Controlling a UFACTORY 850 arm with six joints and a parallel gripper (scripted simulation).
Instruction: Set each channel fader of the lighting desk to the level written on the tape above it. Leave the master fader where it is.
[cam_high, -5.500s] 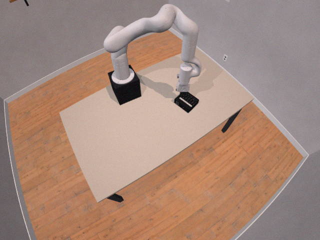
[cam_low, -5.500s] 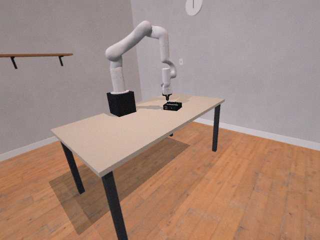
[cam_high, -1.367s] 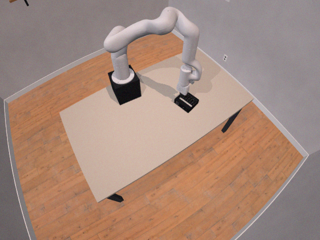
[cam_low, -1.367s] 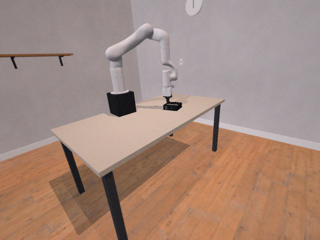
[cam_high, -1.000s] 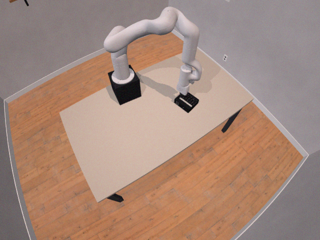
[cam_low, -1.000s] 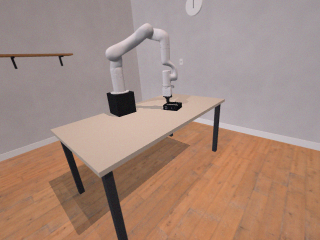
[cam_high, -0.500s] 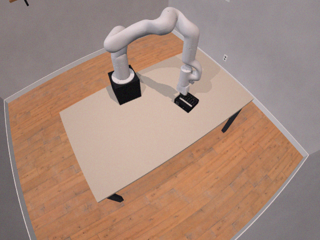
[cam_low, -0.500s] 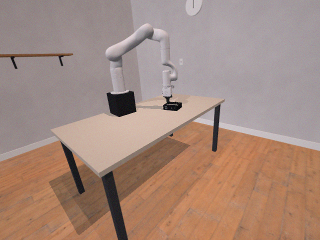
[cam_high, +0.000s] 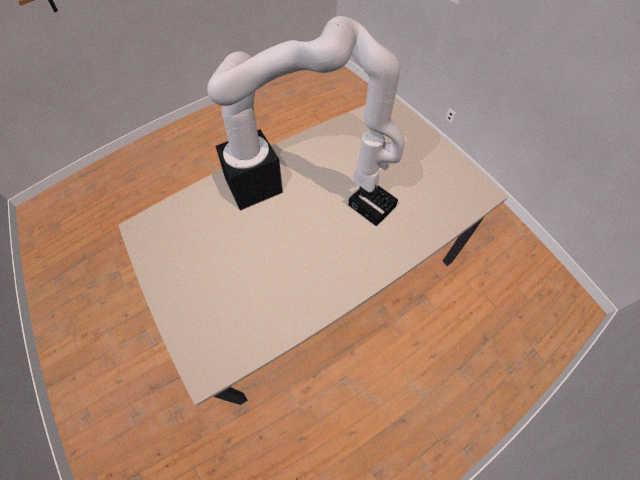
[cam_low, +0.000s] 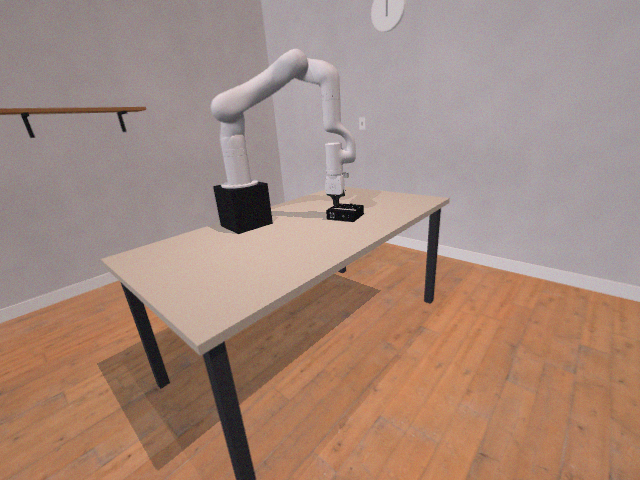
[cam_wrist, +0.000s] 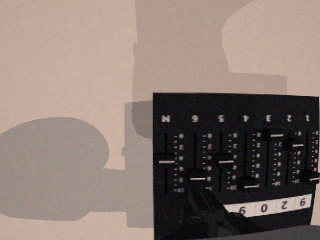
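Right now the master fader is 40 mm behind my hand, 30 mm to the left of it and 20 mm below it.
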